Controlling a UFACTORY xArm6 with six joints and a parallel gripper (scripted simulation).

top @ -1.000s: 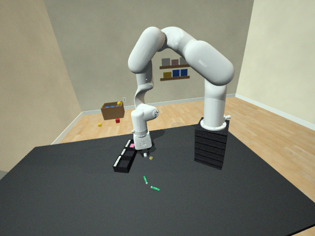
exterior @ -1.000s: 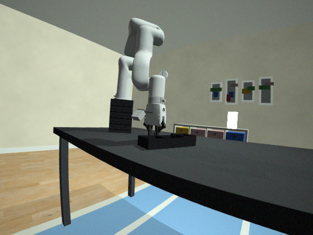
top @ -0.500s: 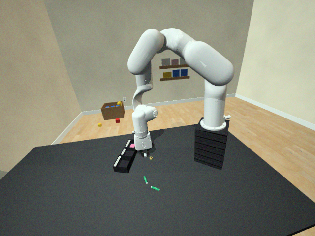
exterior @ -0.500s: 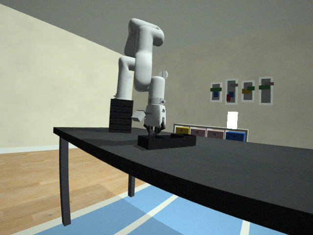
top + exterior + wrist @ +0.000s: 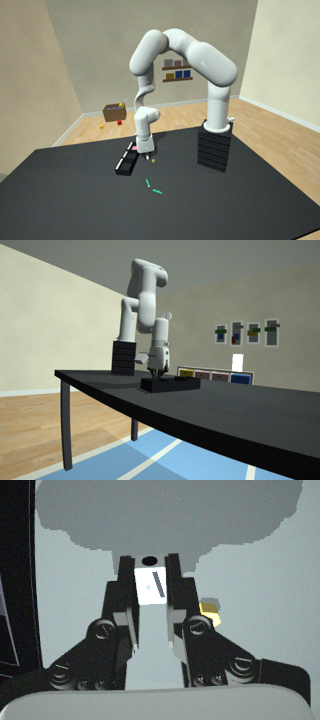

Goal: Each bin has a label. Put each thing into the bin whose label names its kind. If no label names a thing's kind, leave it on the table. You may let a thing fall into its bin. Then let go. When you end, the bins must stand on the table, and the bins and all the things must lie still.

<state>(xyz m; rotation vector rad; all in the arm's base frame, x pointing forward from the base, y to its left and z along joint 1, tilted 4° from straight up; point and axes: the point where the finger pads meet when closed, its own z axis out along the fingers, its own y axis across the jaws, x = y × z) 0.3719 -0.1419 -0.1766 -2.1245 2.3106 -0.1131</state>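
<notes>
My gripper is now 30 mm past the yellow hex nut, 40 mm to the right of it and 20 mm above it. The rest, counted from my hand: pink flat pad (60 mm ahead, 110 mm to the right, 10 mm below); then battery (30 mm ahead, 170 mm to the left, 20 mm below); then white part (10 mm below).
</notes>
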